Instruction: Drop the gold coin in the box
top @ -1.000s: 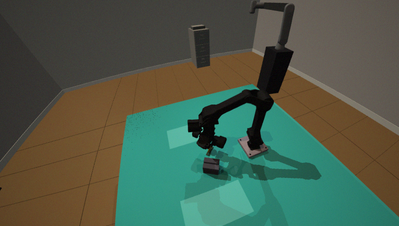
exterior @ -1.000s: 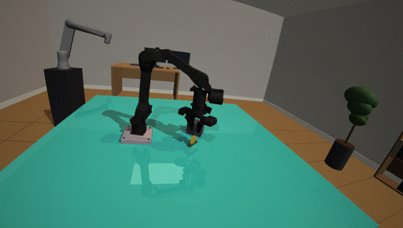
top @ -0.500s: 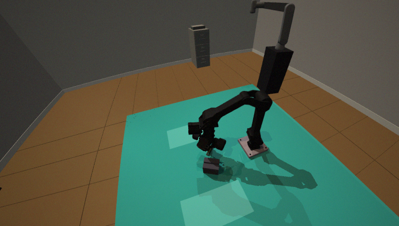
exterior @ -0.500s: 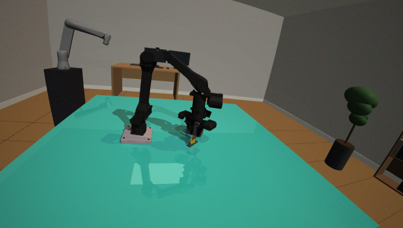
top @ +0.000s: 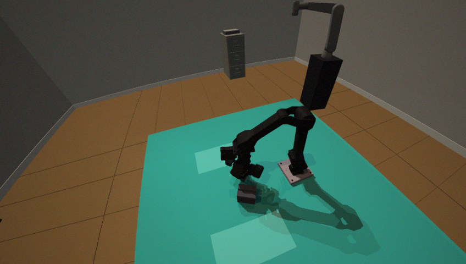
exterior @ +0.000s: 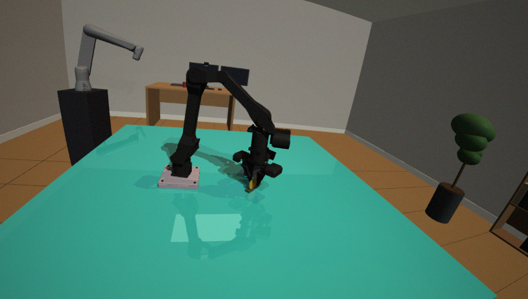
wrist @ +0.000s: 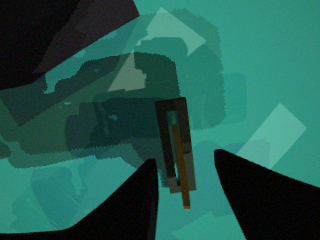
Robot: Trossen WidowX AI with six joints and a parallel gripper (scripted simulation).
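Now: gripper tip right at the coin.
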